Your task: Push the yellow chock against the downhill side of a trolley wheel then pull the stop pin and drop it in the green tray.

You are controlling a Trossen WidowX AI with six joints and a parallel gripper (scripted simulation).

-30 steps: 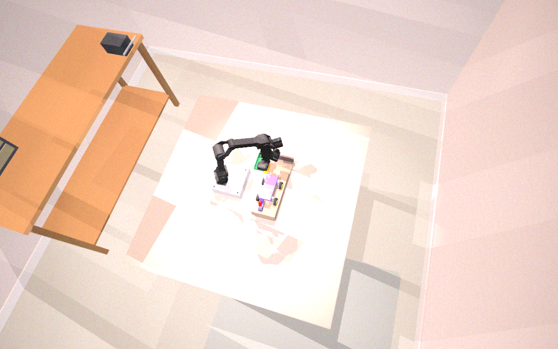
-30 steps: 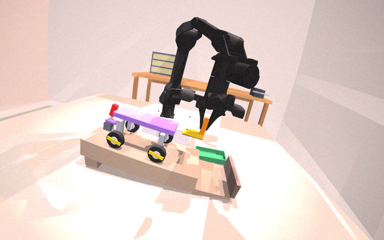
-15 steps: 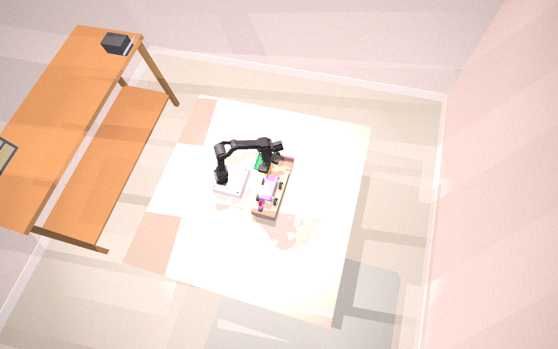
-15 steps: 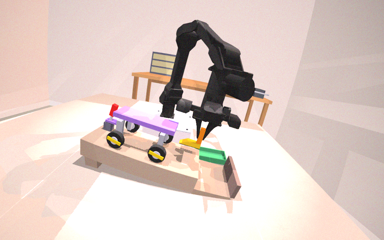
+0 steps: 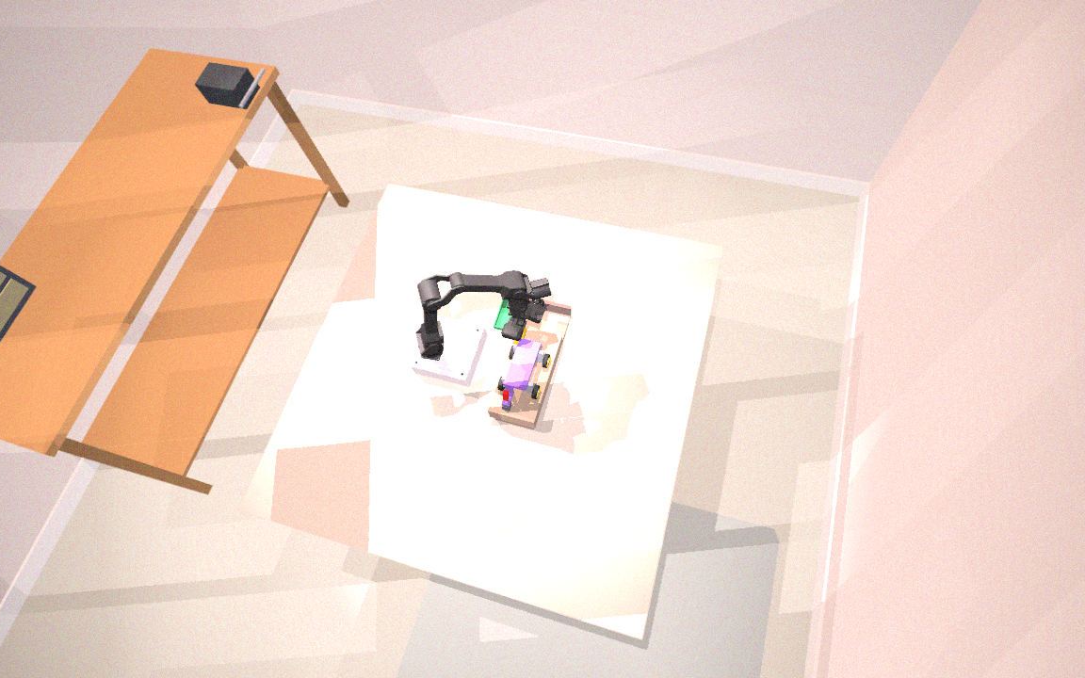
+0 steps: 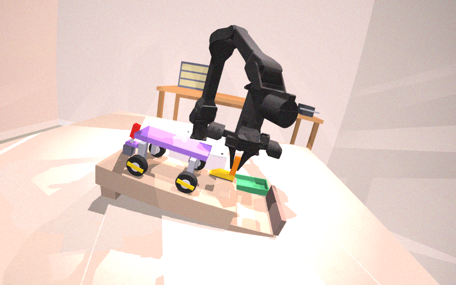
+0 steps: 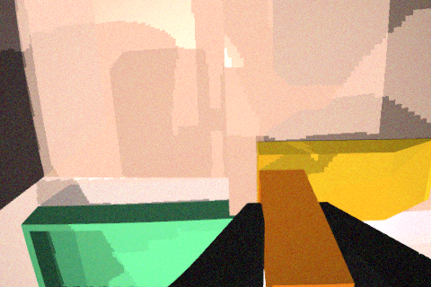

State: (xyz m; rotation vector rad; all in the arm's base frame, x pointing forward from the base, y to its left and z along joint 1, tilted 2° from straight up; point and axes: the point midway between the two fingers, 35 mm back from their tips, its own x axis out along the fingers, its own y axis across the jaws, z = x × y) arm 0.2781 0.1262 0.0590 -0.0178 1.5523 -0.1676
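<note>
Right now the red-headed stop pin is 27 cm to the right of my gripper tip, 4 cm above it and 1 cm ahead of it. Round my gripper tip: yellow chock (2 cm to the right, 1 cm below); green tray (9 cm below, 7 cm to the left, 7 cm behind); brown end wall (11 cm to the left, 7 cm ahead, 6 cm below).
</note>
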